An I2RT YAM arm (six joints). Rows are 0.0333 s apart.
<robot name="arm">
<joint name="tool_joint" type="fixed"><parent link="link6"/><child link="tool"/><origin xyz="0 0 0" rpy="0 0 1.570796"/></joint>
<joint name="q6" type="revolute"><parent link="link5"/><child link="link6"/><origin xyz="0.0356 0 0.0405" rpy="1.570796 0 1.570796"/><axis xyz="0 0 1"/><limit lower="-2.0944" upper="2.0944"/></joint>
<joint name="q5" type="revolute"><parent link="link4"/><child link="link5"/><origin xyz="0.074 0.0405 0.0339" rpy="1.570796 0 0"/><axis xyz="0 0 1"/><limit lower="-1.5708" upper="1.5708"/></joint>
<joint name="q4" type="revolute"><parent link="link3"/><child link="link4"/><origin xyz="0.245 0.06 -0.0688"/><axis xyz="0 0 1"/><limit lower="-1.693" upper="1.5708"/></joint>
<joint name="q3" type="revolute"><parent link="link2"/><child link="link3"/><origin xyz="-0.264 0 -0.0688" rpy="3.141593 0 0"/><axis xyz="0 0 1"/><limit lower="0" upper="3.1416"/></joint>
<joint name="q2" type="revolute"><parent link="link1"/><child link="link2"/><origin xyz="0.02 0.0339 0.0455" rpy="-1.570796 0 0"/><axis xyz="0 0 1"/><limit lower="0" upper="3.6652"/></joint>
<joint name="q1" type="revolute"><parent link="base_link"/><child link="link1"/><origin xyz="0 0 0.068"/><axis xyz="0 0 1"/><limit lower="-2.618" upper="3.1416"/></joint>
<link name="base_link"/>
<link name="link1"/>
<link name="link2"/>
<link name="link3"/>
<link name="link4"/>
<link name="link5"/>
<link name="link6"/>
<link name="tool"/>
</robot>
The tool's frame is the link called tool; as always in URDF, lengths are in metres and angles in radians.
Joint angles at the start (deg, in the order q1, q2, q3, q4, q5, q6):
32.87 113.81 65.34 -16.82 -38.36 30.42
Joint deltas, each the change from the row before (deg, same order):
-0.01 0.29 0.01 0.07 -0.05 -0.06
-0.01 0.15 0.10 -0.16 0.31 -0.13
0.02 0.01 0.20 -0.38 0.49 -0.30
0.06 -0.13 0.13 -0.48 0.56 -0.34
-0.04 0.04 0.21 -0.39 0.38 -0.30
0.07 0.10 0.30 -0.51 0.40 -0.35
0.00 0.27 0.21 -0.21 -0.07 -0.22
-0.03 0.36 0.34 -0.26 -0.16 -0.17
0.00 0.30 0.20 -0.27 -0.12 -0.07
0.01 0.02 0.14 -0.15 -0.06 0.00
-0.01 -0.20 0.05 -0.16 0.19 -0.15
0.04 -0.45 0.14 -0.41 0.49 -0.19
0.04 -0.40 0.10 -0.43 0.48 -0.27
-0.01 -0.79 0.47 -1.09 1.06 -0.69
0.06 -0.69 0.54 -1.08 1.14 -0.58
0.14 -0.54 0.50 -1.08 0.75 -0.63
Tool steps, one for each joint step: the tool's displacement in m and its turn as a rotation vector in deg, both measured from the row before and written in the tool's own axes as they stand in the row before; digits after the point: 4 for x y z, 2 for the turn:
0.0000 -0.0012 0.0012 0.04 0.16 0.08
-0.0002 -0.0006 0.0005 0.35 -0.02 0.01
-0.0003 0.0002 -0.0002 0.50 -0.10 -0.20
0.0002 0.0006 -0.0006 0.57 -0.09 -0.25
-0.0005 -0.0001 -0.0004 0.42 -0.06 -0.14
-0.0003 0.0004 0.0002 0.46 0.07 -0.22
-0.0004 -0.0004 0.0009 0.04 0.22 -0.06
-0.0009 -0.0005 0.0009 -0.03 0.25 0.02
-0.0002 -0.0006 0.0010 0.04 0.32 0.15
-0.0003 0.0004 -0.0001 -0.04 0.06 0.01
-0.0001 0.0007 -0.0011 0.13 -0.16 -0.20
-0.0001 0.0020 -0.0022 0.36 -0.33 -0.33
0.0001 0.0016 -0.0019 0.39 -0.25 -0.34
-0.0008 0.0035 -0.0048 0.88 -0.62 -0.78
-0.0009 0.0035 -0.0043 0.95 -0.59 -0.71
-0.0003 0.0033 -0.0033 0.67 -0.21 -0.72

